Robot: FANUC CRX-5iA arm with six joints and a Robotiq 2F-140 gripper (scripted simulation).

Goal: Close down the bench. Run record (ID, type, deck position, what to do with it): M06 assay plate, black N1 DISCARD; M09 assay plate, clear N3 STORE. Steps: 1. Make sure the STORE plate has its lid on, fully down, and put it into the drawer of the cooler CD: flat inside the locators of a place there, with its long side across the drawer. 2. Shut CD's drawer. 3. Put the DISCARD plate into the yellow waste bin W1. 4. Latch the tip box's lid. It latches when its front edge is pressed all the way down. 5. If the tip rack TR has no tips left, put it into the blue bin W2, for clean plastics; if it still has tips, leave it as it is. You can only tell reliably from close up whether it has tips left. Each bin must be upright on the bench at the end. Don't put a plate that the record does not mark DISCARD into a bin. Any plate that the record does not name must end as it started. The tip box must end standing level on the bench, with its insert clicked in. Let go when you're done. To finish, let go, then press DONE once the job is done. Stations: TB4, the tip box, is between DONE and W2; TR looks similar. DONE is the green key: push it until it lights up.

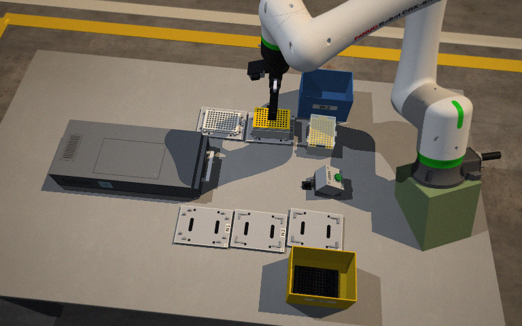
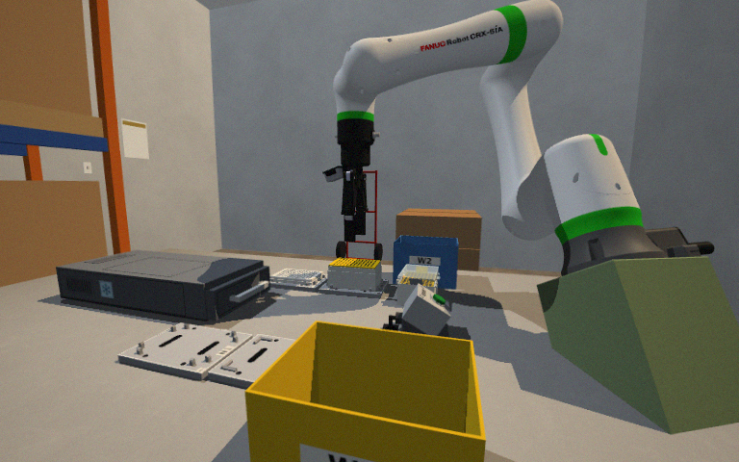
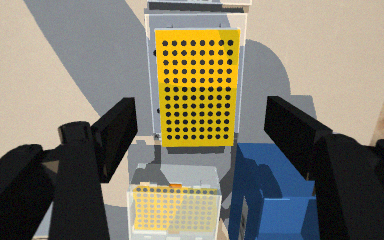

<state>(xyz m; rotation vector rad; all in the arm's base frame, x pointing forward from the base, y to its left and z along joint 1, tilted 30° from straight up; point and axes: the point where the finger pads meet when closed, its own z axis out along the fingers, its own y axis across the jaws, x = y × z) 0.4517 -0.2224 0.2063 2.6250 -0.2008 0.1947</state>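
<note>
Right now the tip rack TR is 11 cm below my hand and 1 cm behind it. Round my hand: green DONE key: 24 cm to the left, 18 cm behind, 10 cm below; blue bin W2: 20 cm behind, 12 cm below, 9 cm to the right; white gridded plate: 17 cm ahead, 14 cm below, 4 cm to the right.
</note>
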